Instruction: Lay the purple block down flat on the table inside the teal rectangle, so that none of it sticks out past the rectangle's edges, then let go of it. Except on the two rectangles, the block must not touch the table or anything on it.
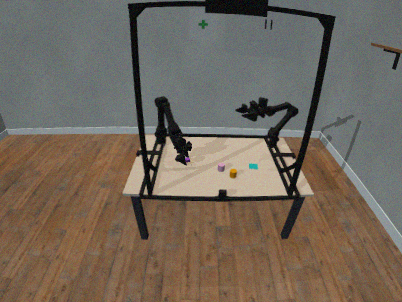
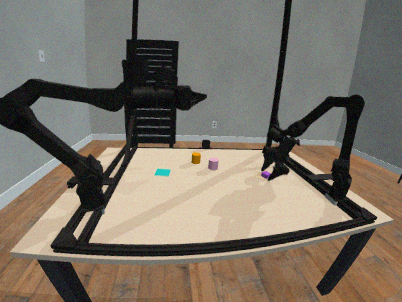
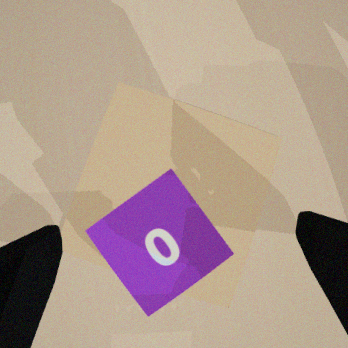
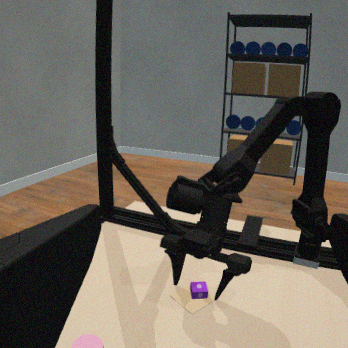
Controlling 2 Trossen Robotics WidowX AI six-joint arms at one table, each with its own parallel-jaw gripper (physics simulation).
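Where they show: left gripper, fingertip midpoint: (image 1: 187, 161) (image 2: 264, 175) (image 3: 180, 231) (image 4: 194, 292); right gripper, fingertip midpoint: (image 1: 238, 112) (image 2: 199, 95) (image 4: 218, 221); left arm's base at its link origin: (image 1: 161, 142) (image 2: 336, 196) (image 4: 306, 253); right arm's base at its link origin: (image 1: 272, 145) (image 2: 93, 204).
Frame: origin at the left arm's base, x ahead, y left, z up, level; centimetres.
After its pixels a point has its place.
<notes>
The purple block (image 1: 187, 159) {x 24.2, y -21.1, z 0.0 cm} (image 2: 266, 174) {x 24.5, y -19.0, z 0.0 cm} (image 3: 159, 242) {x 24.0, y -20.4, z 0.0 cm} (image 4: 199, 289) {x 24.9, y -19.9, z 0.0 cm}, marked with a white 0, rests on a pale tan rectangle (image 3: 138, 131) {x 27.9, y -19.9, z -1.8 cm} (image 4: 193, 304) {x 27.6, y -19.9, z -1.8 cm} near that rectangle's edge. My left gripper (image 1: 183, 160) {x 24.1, y -21.2, z -1.8 cm} (image 2: 266, 174) {x 24.1, y -21.2, z -1.8 cm} (image 3: 180, 231) {x 24.1, y -21.2, z -1.8 cm} (image 4: 194, 292) {x 24.1, y -21.2, z -1.8 cm} is open, low over the table, with one finger on each side of the block and clear gaps between. The teal rectangle (image 1: 253, 166) {x 71.4, y -21.7, z -1.8 cm} (image 2: 162, 172) {x 71.5, y -21.0, z -1.8 cm} lies bare far across the table. My right gripper (image 1: 239, 109) {x 57.8, y -8.1, z 32.5 cm} (image 2: 203, 96) {x 57.8, y -8.1, z 32.5 cm} is open and empty, high in the air.
A pink cylinder (image 1: 221, 166) {x 48.4, y -29.8, z 2.3 cm} (image 2: 213, 163) {x 48.6, y -25.7, z 1.6 cm} (image 4: 87, 342) {x 47.8, y -28.2, z 2.7 cm} and an orange cylinder (image 1: 233, 173) {x 56.4, y -36.3, z 2.0 cm} (image 2: 196, 157) {x 56.3, y -31.9, z 1.6 cm} stand between the block and the teal rectangle. A small black box (image 1: 222, 193) {x 49.7, y -56.9, z 2.7 cm} (image 2: 206, 144) {x 49.6, y -54.2, z 1.3 cm} sits at the table edge. Black frame rails (image 1: 137, 75) {x 8.0, y -60.4, z 70.3 cm} border the table.
</notes>
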